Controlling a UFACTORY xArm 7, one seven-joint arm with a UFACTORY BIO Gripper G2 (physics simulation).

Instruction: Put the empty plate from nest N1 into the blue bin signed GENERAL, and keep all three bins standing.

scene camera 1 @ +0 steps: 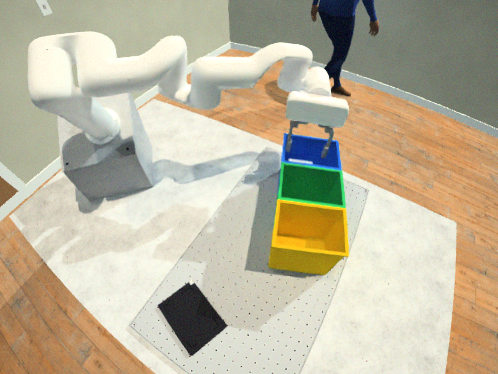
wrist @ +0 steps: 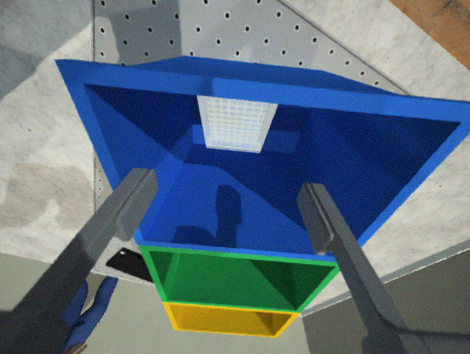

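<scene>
The blue bin stands upright; no GENERAL sign is readable. The pale, grid-patterned plate is inside it. In the wrist view it sits against the wall on the far side from the green bin, and appears tilted. My gripper is open and empty, with its fingers apart over the blue bin's opening. The green bin and yellow bin stand upright in a row beside the blue one. No nest label is readable on the black block, which shows no plate on top.
The perforated board carries the bins and the black block. The arm reaches in from its grey pedestal at the left. A person in blue stands beyond the bins, near the wall.
</scene>
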